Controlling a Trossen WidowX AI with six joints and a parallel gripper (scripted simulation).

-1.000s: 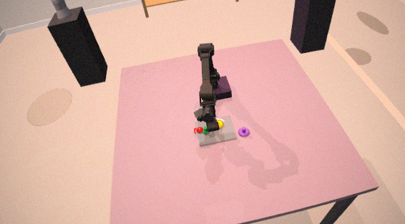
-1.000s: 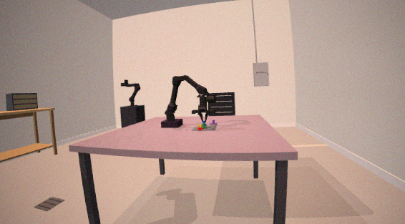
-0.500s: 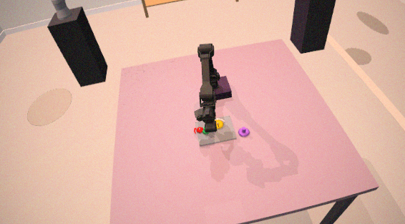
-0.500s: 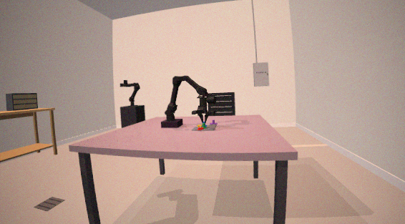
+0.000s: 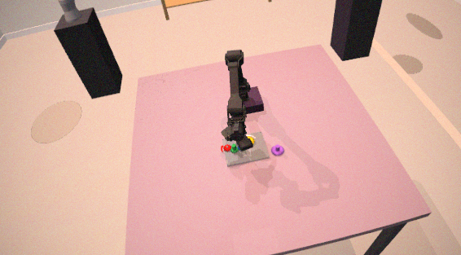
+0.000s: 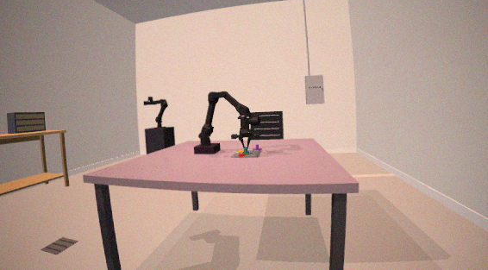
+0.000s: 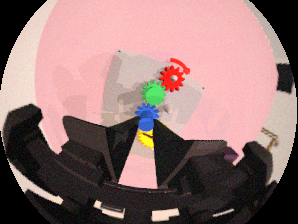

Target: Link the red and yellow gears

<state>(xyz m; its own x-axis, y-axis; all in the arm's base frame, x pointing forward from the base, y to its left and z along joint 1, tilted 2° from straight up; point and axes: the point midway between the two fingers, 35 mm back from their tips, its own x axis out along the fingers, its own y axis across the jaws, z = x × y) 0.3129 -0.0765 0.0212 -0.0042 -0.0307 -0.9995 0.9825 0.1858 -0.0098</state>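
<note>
Right now my gripper tip is 1 cm above the blue gear. The rest, counted from my gripper tip: yellow gear: 3 cm behind, 4 cm to the left, 2 cm below; then green gear: 4 cm to the right, 2 cm below; then red gear: 2 cm behind, 7 cm to the right, 2 cm below.
</note>
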